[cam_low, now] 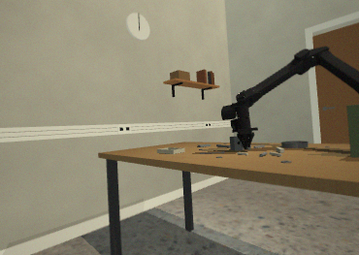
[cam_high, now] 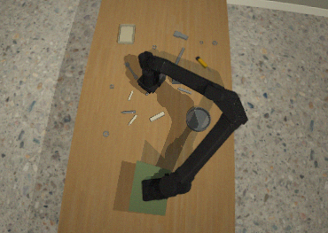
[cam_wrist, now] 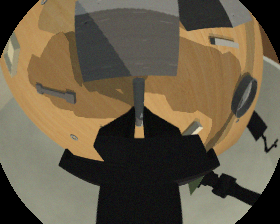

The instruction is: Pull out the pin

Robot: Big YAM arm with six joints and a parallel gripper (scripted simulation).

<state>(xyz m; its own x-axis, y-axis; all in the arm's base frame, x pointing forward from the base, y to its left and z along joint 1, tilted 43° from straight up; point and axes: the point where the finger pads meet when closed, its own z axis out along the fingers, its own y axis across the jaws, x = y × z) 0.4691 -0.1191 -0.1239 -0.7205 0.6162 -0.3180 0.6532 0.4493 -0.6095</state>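
Now: hand 14 cm past the white stick, 3 cm to the left of it and 1 cm above it. The rest, counted from my hand: shallow tray 38 cm ahead, 11 cm to the left, 1 cm below; then round dish 16 cm behind, 23 cm to the right, 1 cm below; then slim grey pin 1 cm ahead, 1 cm to the right.
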